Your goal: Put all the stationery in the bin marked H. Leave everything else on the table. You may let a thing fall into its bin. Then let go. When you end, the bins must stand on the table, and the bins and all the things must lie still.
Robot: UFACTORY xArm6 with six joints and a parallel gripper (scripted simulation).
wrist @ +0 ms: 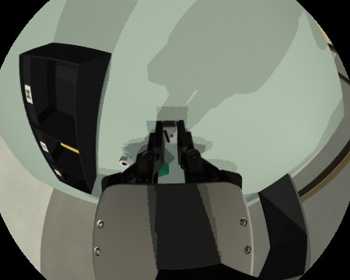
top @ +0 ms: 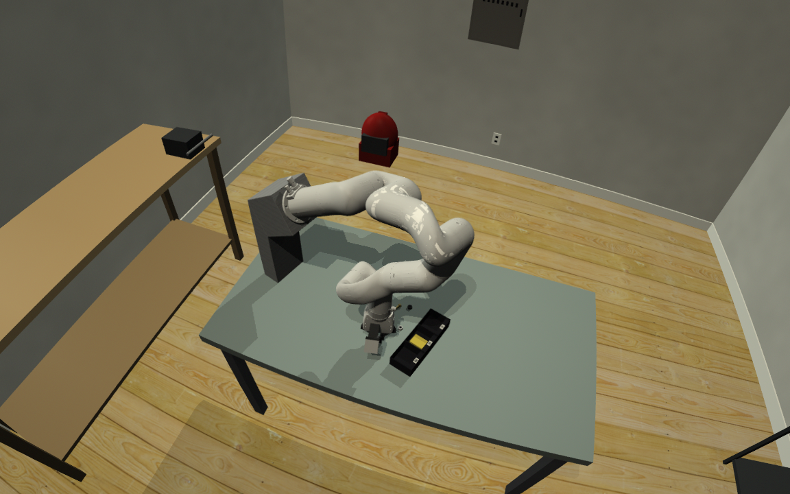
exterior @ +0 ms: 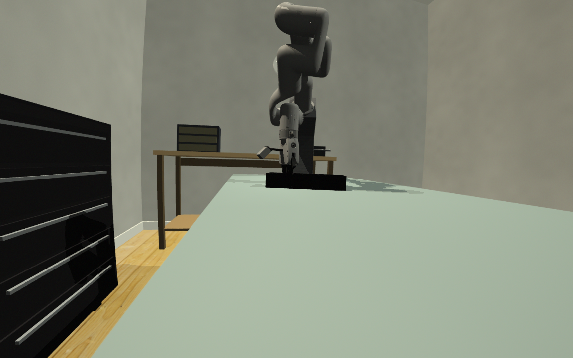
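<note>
Right now my hand is 150 mm short of the bin rack and 20 mm to the right of it. Also, from my hand: small white piece 10 mm below; then green block 70 mm to the left, 10 mm below, 10 mm ahead; then white ring 70 mm to the left, 70 mm ahead, 20 mm below.
</note>
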